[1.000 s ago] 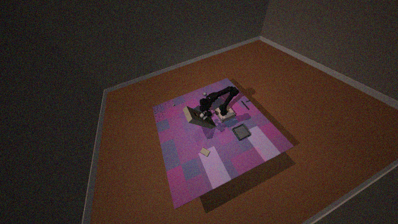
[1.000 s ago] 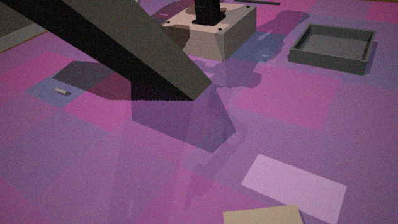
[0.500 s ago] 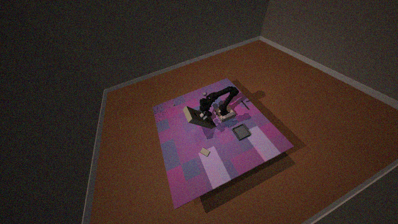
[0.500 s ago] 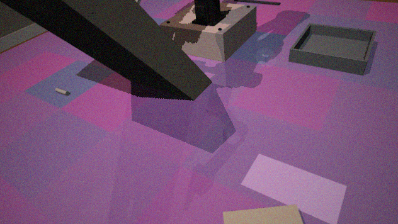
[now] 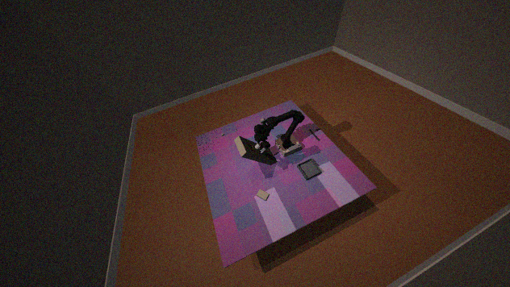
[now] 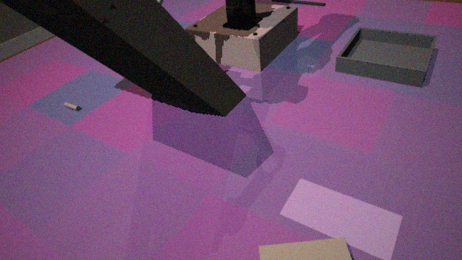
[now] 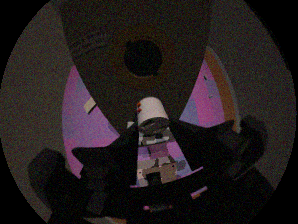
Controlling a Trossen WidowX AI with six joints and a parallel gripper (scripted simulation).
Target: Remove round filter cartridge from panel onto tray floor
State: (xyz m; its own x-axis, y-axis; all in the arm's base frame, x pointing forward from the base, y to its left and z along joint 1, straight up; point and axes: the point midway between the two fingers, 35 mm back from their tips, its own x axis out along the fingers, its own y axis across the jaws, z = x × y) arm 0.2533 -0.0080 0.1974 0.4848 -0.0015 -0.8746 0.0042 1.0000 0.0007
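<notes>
Now: the dark tray 34 cm behind my gripper tip, 29 cm to the left of it and 23 cm below it. Also, from my gripper tip: small beige block (14 cm ahead, 32 cm to the left, 23 cm below).
</notes>
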